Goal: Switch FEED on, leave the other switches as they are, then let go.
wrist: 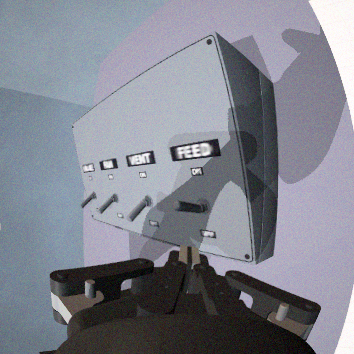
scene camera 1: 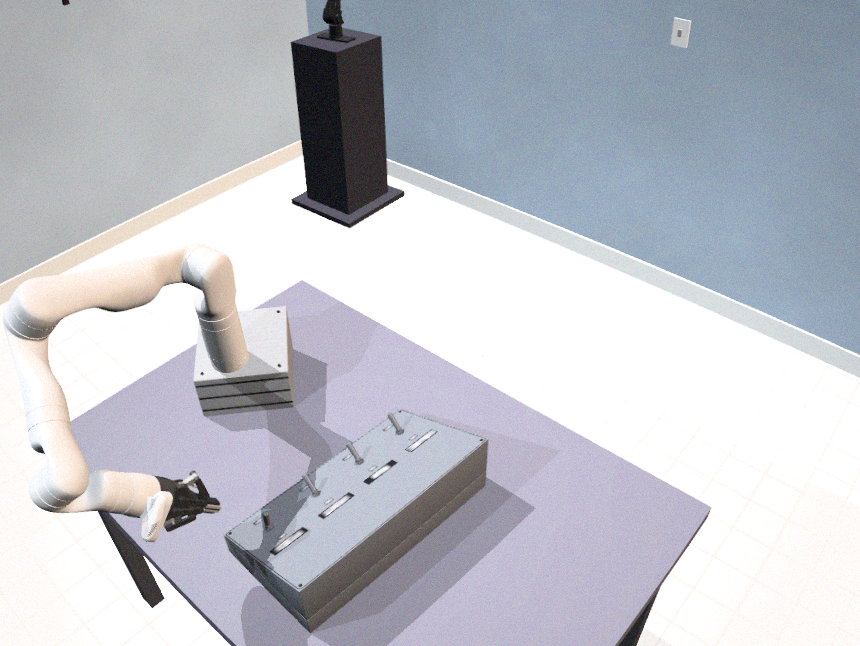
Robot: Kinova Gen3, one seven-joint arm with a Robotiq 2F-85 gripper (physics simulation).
Scene:
my gripper: wrist; scene camera 1
same spot on grey switch panel: (wrist: 199, 125) = (scene camera 1: 289, 552)
same spot on my gripper: (wrist: 186, 270) = (scene camera 1: 205, 507)

